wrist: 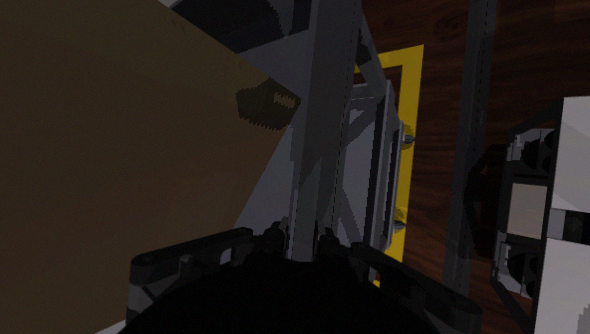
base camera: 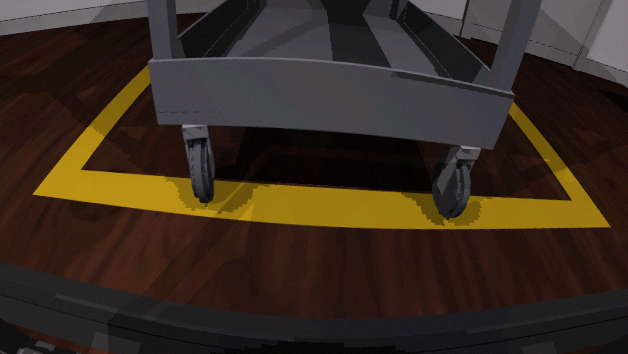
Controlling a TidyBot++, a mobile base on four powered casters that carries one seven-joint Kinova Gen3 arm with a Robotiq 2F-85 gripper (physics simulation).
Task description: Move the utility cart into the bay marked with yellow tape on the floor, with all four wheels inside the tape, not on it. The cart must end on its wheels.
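Frame: origin at the arm's base, x ahead, y left, z up, level; metres.
Seen in the pictures: gripper, fingertip midpoint: (wrist: 302,229).
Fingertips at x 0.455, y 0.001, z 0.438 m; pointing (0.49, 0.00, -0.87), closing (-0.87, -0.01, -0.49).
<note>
Offsets run from my fingertips to a thing's middle. "spot": to the spot under its first point.
The grey utility cart (base camera: 325,95) (wrist: 330,100) stands upright, its body largely over the bay marked by yellow tape (base camera: 320,200) (wrist: 411,90). In the base camera its near left wheel @(0.147 m left, 0.001 m back, 0.785 m down) (base camera: 201,170) and near right wheel @(0.208 m right, 0.002 m ahead, 0.785 m down) (base camera: 452,192) both rest on the near tape strip, between its inner and outer edges. The far wheels are hidden behind the lower tray. The side strips run back on both sides of the cart. My gripper (wrist: 302,229) is shut on the upright grey wall of the cart's upper tray, at the bottom of the wrist view.
A large brown surface @(spot: 0.066 m right, 0.075 m ahead, 0.103 m up) (wrist: 125,125) fills the left of the wrist view, beside the gripped wall. My base (wrist: 527,210) is at the right, across a strip of dark wood floor from the cart. Pale walls or panels (base camera: 607,45) stand behind the bay.
</note>
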